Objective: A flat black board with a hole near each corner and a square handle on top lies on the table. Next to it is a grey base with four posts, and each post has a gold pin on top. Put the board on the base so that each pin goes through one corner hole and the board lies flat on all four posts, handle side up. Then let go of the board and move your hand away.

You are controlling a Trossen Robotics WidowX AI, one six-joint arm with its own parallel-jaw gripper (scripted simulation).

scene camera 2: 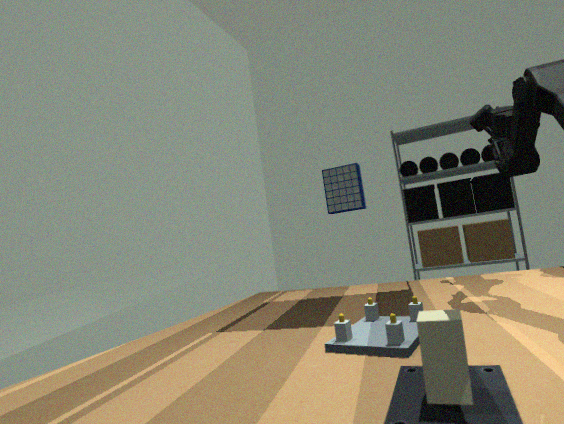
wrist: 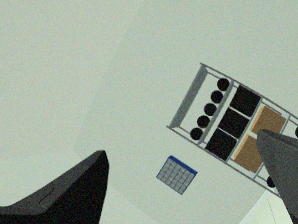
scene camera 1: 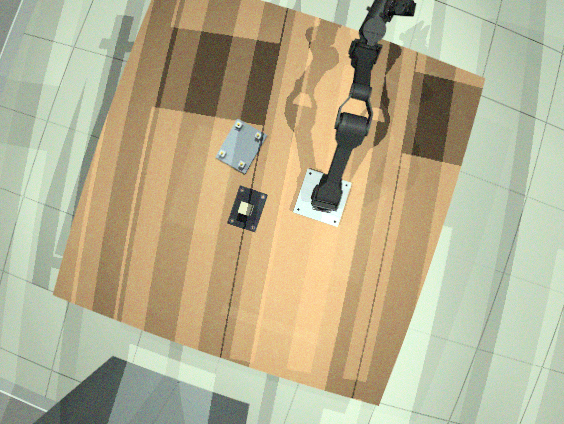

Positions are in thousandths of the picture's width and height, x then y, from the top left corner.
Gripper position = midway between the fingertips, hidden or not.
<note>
My gripper (wrist: 622, 667) is open, with nothing in its grasp. Also in view: a grey base (scene camera 2: 655, 796).
The grey base also shows in scene camera 1 (scene camera 1: 428, 341).
</note>
